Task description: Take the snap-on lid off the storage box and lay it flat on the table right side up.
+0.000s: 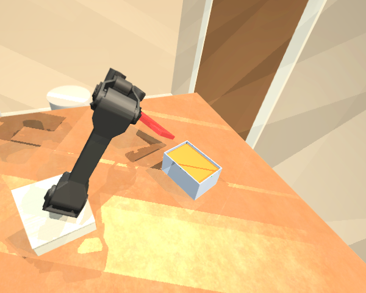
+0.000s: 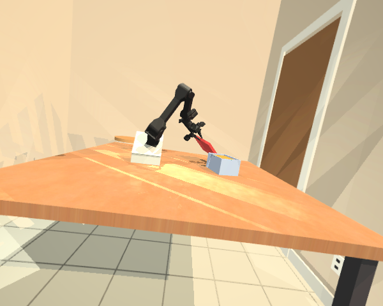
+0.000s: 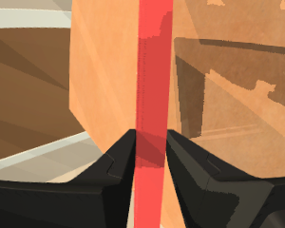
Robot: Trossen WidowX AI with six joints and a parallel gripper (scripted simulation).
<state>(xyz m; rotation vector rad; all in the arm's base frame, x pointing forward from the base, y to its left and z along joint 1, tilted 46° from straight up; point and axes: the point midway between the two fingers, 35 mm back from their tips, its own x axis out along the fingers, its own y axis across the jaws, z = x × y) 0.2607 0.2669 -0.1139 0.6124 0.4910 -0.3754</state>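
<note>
Now: gripper tip 50 mm short of the lid, 50 mm above it and 40 mm to the right of it. From my gripper tip the other things lie so: storage box 220 mm to the right, 150 mm ahead, 120 mm below.
</note>
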